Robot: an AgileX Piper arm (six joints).
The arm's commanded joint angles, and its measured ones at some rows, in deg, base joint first. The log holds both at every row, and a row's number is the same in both.
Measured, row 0:
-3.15 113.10 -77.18 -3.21 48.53 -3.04
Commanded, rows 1 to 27:
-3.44 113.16 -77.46 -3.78 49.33 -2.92
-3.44 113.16 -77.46 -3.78 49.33 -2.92
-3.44 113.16 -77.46 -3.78 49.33 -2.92
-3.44 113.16 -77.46 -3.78 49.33 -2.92
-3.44 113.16 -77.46 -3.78 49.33 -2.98
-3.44 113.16 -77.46 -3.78 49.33 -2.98
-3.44 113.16 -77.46 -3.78 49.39 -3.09
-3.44 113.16 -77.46 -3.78 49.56 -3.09
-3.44 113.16 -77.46 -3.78 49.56 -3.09
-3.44 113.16 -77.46 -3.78 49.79 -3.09
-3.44 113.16 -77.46 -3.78 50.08 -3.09
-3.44 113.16 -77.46 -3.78 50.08 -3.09
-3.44 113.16 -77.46 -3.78 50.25 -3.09
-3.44 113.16 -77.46 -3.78 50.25 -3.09
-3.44 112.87 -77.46 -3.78 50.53 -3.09
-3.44 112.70 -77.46 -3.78 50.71 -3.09
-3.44 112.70 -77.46 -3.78 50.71 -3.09
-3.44 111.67 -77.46 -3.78 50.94 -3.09
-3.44 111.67 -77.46 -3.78 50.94 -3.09
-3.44 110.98 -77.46 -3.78 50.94 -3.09
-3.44 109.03 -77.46 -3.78 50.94 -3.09
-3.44 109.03 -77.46 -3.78 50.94 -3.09
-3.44 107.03 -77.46 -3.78 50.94 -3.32
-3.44 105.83 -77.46 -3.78 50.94 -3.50
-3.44 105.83 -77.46 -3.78 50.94 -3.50
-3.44 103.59 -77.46 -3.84 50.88 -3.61
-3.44 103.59 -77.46 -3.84 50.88 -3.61
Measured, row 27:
-3.15 106.51 -77.18 -3.27 50.65 -3.09
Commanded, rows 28 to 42:
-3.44 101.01 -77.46 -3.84 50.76 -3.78
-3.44 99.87 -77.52 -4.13 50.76 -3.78
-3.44 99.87 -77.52 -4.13 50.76 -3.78
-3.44 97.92 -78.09 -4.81 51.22 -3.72
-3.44 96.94 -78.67 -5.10 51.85 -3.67
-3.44 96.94 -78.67 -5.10 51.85 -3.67
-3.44 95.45 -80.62 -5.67 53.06 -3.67
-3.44 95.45 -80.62 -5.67 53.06 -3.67
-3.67 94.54 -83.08 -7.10 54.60 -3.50
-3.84 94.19 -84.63 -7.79 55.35 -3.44
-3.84 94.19 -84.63 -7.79 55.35 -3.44
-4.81 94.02 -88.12 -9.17 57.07 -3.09
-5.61 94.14 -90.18 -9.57 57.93 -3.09
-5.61 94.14 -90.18 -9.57 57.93 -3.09
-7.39 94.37 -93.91 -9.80 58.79 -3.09
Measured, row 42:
-5.21 94.77 -89.61 -8.25 56.84 -3.38
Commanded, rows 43 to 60:
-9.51 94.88 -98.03 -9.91 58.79 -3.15
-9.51 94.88 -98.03 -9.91 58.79 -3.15
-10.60 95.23 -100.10 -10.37 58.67 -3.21
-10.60 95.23 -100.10 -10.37 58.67 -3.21
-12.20 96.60 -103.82 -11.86 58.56 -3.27
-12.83 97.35 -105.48 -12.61 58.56 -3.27
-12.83 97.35 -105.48 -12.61 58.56 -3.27
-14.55 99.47 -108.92 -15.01 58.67 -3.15
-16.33 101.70 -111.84 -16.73 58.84 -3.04
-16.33 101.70 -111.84 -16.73 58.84 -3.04
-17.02 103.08 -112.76 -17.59 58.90 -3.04
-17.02 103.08 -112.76 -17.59 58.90 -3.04
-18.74 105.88 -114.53 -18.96 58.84 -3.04
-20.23 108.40 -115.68 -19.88 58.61 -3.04
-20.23 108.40 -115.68 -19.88 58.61 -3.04
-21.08 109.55 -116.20 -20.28 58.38 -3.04
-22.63 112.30 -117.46 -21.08 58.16 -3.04
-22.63 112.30 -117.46 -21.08 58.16 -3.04
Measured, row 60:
-20.57 109.21 -115.79 -19.37 58.56 -3.27
